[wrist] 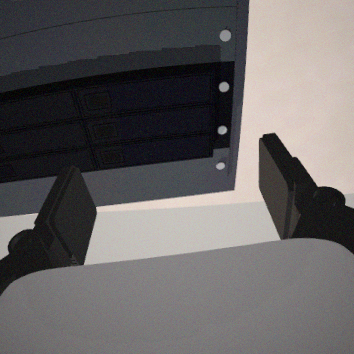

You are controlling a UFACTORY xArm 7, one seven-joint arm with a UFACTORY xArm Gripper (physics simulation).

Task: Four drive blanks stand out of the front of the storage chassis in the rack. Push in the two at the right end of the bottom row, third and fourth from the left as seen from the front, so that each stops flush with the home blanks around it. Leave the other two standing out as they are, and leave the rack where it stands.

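Frame: origin at the arm's base, x left, y down, z back, level; metres.
Where they show: gripper, between the fingertips: (pixel 170 174).
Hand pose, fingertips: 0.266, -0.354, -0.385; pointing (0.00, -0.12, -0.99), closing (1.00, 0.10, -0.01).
After its pixels a point has its place, as x, y, z.
The storage chassis (pixel 214 112) @(0.306, -0.393, -0.510) fills the dark opening in the rack (pixel 165 182) @(0.254, -0.472, -0.506) at the upper left of the wrist view. Its dark drive blanks lie in three visible rows. At the right end of these rows are an upper blank (pixel 160 91) @(0.260, -0.360, -0.492), a middle blank (pixel 165 120) @(0.261, -0.387, -0.492) and a lower blank (pixel 160 146) @(0.255, -0.414, -0.491), each with a small square mark near its left end. In this shade I cannot tell which blanks stand out or are flush. The left part of the chassis is cut off. My gripper (pixel 170 174) @(0.266, -0.354, -0.385) is open and empty, its fingers apart below and right of the blanks in the picture.
Several pale round studs (pixel 224 87) @(0.314, -0.368, -0.509) run down the rack's right side. Beyond that edge is a pale pinkish surface (pixel 300 90). A light grey-green strip (pixel 175 227) lies below the rack in the picture. The grey gripper body (pixel 175 305) @(0.267, -0.322, -0.308) hides the bottom of the view.
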